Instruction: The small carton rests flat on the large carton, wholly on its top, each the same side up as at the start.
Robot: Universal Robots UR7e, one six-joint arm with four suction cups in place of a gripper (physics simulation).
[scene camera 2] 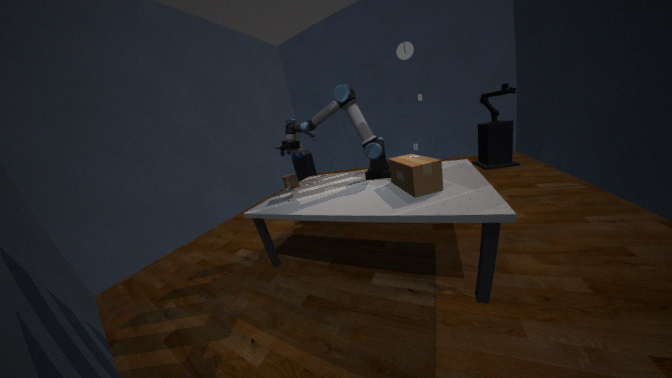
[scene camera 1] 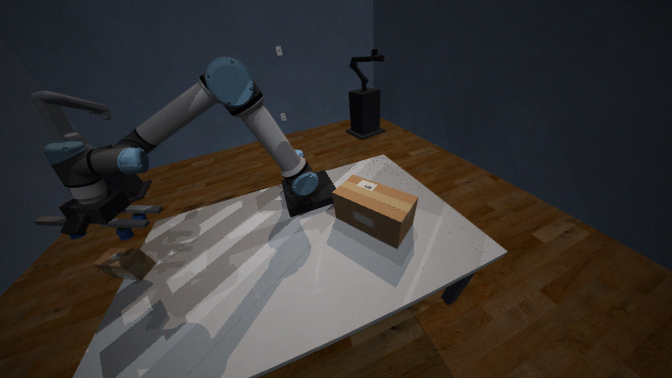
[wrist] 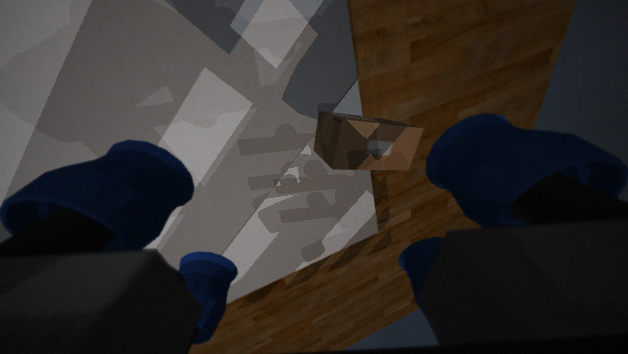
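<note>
The large carton stands on the table beside the arm's base, its taped top with a white label facing up. The small carton is at the table's far left edge in scene camera 1, apart from the large carton. In the wrist view part of it shows against the floor past the edge; whether it sits flat or tilted I cannot tell. My gripper is open, its blue suction cups holding nothing. It hangs above the small carton with a gap between them.
The white table has wood floor around it. The arm's dark base stands near the large carton. A dark pedestal with a black arm is at the back right. Another dark pedestal stands behind my gripper.
</note>
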